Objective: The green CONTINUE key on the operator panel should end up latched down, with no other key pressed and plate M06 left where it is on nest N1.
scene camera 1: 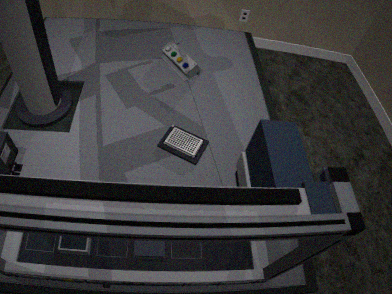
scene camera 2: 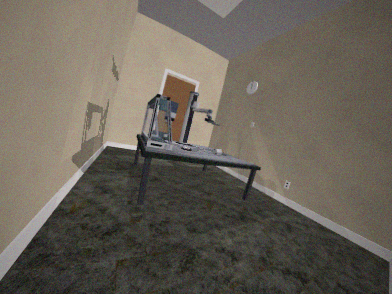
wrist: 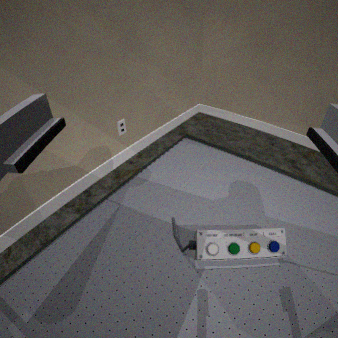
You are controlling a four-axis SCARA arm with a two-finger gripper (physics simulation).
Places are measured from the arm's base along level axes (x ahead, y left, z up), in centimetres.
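Where they show: gripper, between the fingertips: [scene camera 2: 217, 124] [wrist: 186, 107]; arm's base, origin of its link: [scene camera 1: 45, 105].
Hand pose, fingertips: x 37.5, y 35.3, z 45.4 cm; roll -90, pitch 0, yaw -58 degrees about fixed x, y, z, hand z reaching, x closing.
Observation:
Each offset is from my fingertips to the top centre of the thing. "pt": to the spot under its first point.
The operator panel {dx +21.3, dy -4.8, dz -35.8 cm} [scene camera 1: 191, 71] [scene camera 2: 218, 151] [wrist: 244, 255] is a pale box on the table with four round keys in a row: white {dx +15.3, dy +0.2, dz -36.7 cm} [scene camera 1: 168, 48] [wrist: 212, 249], green {dx +18.1, dy -3.9, dz -36.7 cm} [scene camera 1: 174, 53] [wrist: 234, 248], yellow {dx +20.9, dy -8.1, dz -36.7 cm} [scene camera 1: 179, 59] [wrist: 254, 247] and blue {dx +23.7, dy -12.2, dz -36.7 cm} [scene camera 1: 185, 65] [wrist: 274, 246]. The views do not show clearly whether any key is down. A white plate {dx +22.8, dy -53.3, dz -41.5 cm} [scene camera 1: 184, 141] with a grid of wells lies on a dark nest {pt dx +27.9, dy -60.1, dz -43.0 cm} [scene camera 1: 197, 158]; labels are not readable. My gripper [scene camera 2: 213, 121] [wrist: 186, 107] is open and empty, high above the table; its fingers stand wide apart at both sides of the wrist view.
The arm's column [scene camera 1: 31, 60] [scene camera 2: 188, 120] stands on the table. A framed enclosure [scene camera 1: 150, 227] [scene camera 2: 151, 120] and a blue box {pt dx +36.1, dy -90.3, dz +4.6 cm} [scene camera 1: 287, 155] stand at another side. A dark cable {pt dx +17.0, dy +11.0, dz -44.2 cm} [wrist: 176, 235] leaves the panel beside the white key. The table edge lies beyond the panel.

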